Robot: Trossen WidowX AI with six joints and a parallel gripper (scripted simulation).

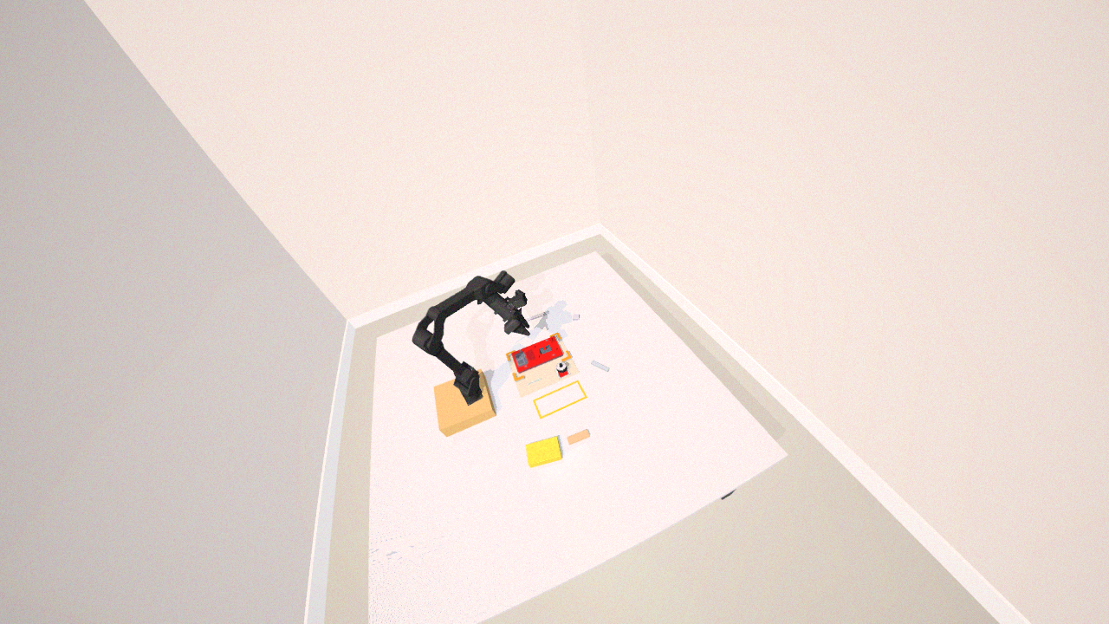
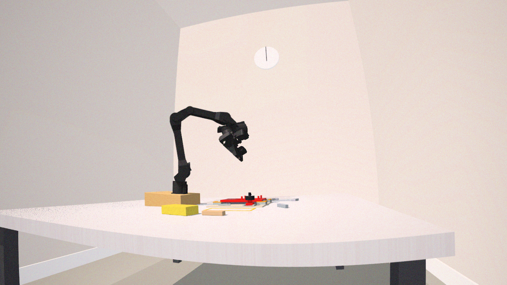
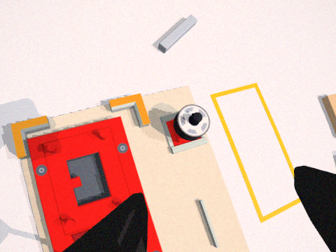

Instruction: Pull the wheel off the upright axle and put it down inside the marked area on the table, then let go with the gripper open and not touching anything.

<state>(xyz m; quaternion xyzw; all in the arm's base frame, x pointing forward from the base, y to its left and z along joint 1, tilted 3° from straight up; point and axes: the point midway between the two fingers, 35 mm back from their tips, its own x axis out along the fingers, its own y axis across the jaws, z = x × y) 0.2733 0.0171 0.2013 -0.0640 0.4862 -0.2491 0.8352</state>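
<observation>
The wheel is 50 mm ahead of my gripper tip, 90 mm to the right of it and 180 mm below it. Also, from my gripper tip: yellow block (170 mm behind, 320 mm to the right, 200 mm below); then grey piece (180 mm ahead, 160 mm to the right, 210 mm below); then small tan block (50 mm behind, 350 mm to the right, 210 mm below).
</observation>
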